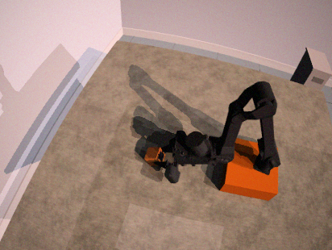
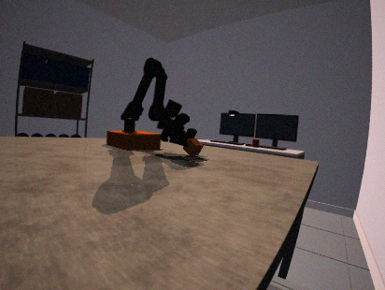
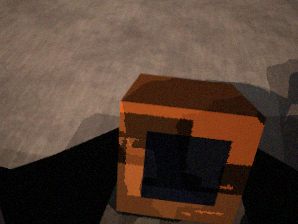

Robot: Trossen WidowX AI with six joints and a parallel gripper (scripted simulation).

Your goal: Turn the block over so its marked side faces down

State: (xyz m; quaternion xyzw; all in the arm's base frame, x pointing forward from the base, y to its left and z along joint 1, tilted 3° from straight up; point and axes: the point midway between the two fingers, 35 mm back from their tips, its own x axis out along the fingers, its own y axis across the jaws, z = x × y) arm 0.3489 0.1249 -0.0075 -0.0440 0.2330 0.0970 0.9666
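My gripper tip is now 1 cm past the orange block.
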